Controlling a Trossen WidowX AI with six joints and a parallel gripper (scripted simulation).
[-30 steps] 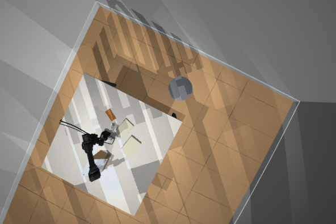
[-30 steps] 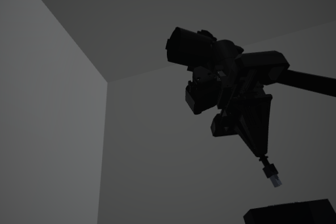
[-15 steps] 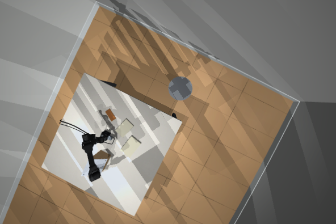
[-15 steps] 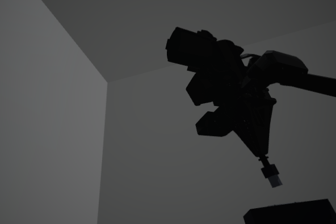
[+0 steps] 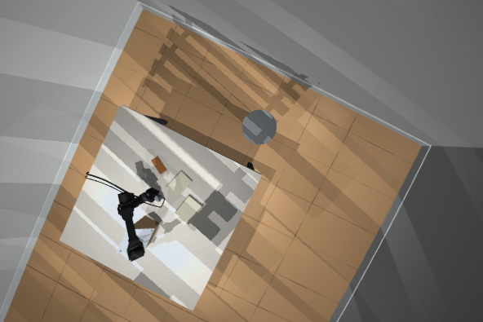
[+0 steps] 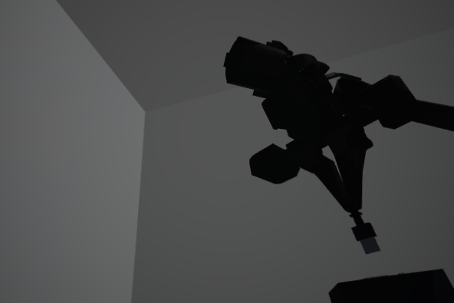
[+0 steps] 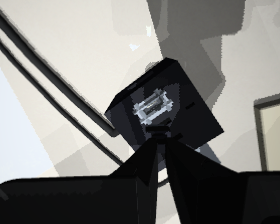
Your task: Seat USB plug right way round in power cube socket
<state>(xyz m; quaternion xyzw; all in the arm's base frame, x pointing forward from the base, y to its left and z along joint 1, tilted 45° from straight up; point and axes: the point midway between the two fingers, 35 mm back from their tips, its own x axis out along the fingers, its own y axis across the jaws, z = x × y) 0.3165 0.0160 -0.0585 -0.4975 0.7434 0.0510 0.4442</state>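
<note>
Right now my gripper tip is 2 cm above the USB plug. From my gripper tip the other things lie so: orange block: 24 cm ahead, 13 cm below, 2 cm to the left.
</note>
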